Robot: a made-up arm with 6 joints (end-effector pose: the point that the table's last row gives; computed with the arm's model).
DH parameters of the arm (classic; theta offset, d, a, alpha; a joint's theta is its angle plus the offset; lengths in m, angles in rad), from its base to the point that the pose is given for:
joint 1: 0 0.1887 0 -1.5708
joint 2: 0.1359 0 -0.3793 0
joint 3: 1.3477 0 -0.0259 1.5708
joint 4: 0 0.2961 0 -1.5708
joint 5: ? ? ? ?
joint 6: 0 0.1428 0 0
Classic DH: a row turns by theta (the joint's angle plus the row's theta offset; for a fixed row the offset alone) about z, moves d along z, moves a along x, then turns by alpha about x.
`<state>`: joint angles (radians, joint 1 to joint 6).
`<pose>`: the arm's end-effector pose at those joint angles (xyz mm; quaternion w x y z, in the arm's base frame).
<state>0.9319 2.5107 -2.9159 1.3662 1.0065 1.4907</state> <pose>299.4 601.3 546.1 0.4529 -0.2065 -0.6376 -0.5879</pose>
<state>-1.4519 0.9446 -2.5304 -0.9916 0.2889 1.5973</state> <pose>-60.7 220.7 953.6 0.9073 0.0862 -0.0886 -0.4018</pose>
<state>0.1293 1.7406 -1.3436 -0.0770 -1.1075 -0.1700</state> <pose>498.3 74.7 586.6 0.9253 -0.0941 0.3668 -0.0218</pose>
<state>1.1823 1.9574 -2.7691 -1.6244 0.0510 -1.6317</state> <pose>174.2 406.1 877.1 0.4733 -0.2762 -0.1791 -0.8171</pose>
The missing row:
joint 5: 0 0 0.0001 1.5708
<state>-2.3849 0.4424 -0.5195 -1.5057 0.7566 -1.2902</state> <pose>-120.8 20.6 480.7 0.7154 -0.1488 -0.6636 0.1600</pose>
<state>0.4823 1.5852 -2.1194 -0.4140 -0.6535 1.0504</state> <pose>274.8 183.3 887.8 0.7965 -0.1013 0.1799 0.5683</pose>
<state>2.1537 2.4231 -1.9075 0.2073 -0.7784 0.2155</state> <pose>-384.7 620.9 344.9 0.2896 -0.4124 0.4066 0.7620</pose>
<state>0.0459 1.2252 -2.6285 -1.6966 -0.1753 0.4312</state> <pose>-67.7 21.5 996.8 0.8176 -0.0999 -0.0125 -0.5669</pose>
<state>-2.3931 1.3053 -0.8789 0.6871 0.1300 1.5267</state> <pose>-261.3 -258.8 430.0 0.5363 0.6430 -0.5465 -0.0144</pose>
